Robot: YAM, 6 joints.
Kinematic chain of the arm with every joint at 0, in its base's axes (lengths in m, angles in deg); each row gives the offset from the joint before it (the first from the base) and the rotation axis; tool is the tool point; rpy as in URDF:
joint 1: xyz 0 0 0.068 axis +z
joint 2: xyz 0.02 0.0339 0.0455 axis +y
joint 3: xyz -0.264 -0.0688 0 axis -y
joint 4: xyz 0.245 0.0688 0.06 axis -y
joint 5: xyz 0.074 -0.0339 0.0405 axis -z
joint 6: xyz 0.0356 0 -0.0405 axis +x
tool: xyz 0 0 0 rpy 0 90 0
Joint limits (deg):
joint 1: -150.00..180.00
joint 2: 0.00..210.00
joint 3: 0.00..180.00
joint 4: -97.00..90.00
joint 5: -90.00..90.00
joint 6: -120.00..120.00
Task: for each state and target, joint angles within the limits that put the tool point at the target. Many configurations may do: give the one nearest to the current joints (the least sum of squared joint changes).
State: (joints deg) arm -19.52 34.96 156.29 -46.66 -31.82 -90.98
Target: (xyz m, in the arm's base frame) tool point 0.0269 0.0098 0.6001
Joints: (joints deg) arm -20.31 58.14 125.82 -60.55 -31.36 -90.98
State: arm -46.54 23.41 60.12 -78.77 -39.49 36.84
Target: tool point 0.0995 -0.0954 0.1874
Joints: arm -52.25 59.26 34.11 -62.62 -34.72 36.84
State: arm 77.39 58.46 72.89 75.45 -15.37 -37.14
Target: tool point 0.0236 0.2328 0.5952
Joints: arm 82.09 82.56 95.63 64.73 -14.08 -37.14
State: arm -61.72 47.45 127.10 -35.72 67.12 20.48
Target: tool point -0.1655 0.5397 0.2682
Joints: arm -75.82 9.42 163.07 -9.85 52.55 20.48
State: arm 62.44 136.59 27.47 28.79 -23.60 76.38
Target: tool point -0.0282 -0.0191 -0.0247
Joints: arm 60.84 171.78 5.63 19.94 -25.49 76.38
